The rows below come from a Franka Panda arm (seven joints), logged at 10 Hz.
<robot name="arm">
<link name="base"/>
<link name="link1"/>
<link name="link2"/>
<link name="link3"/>
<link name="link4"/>
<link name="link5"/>
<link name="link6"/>
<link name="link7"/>
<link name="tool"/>
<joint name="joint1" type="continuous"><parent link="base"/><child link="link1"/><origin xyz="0.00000 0.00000 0.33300" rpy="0.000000 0.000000 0.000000"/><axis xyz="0 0 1"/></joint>
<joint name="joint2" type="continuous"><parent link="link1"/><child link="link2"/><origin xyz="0.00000 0.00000 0.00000" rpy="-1.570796 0.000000 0.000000"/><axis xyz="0 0 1"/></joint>
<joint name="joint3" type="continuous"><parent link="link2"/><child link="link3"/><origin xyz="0.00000 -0.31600 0.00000" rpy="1.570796 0.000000 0.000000"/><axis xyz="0 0 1"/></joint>
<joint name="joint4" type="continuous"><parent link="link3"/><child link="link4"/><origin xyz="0.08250 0.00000 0.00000" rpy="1.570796 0.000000 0.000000"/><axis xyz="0 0 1"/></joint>
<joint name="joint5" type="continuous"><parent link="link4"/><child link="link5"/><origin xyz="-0.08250 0.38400 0.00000" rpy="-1.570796 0.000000 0.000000"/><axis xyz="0 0 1"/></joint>
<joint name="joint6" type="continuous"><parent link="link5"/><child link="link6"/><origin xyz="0.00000 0.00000 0.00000" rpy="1.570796 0.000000 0.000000"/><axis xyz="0 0 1"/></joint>
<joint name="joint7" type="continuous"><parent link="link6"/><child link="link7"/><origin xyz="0.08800 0.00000 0.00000" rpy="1.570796 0.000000 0.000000"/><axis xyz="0 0 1"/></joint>
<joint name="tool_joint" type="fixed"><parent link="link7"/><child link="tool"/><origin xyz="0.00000 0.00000 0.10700" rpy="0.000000 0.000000 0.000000"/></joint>
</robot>
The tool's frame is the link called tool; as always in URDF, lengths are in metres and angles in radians. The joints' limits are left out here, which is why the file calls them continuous.
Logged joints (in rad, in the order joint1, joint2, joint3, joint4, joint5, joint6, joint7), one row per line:
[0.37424, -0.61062, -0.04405, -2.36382, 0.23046, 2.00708, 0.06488]
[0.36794, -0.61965, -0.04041, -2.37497, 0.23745, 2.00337, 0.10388]
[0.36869, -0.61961, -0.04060, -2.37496, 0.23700, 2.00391, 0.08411]
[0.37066, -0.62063, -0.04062, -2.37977, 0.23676, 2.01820, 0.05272]
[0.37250, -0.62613, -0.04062, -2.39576, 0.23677, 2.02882, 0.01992]
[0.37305, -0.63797, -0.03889, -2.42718, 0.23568, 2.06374, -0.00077]
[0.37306, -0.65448, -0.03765, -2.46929, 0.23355, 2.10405, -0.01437]
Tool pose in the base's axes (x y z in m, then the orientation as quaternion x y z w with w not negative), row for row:
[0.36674, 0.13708, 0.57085, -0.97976, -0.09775, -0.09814, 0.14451]
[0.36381, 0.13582, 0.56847, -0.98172, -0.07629, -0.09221, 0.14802]
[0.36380, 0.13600, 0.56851, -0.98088, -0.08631, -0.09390, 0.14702]
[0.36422, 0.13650, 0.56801, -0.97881, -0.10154, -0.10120, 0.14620]
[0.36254, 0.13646, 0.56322, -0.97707, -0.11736, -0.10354, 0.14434]
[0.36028, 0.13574, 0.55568, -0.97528, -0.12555, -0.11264, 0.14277]
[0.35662, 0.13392, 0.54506, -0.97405, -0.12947, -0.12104, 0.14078]
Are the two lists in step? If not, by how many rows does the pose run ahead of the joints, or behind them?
They are in step.
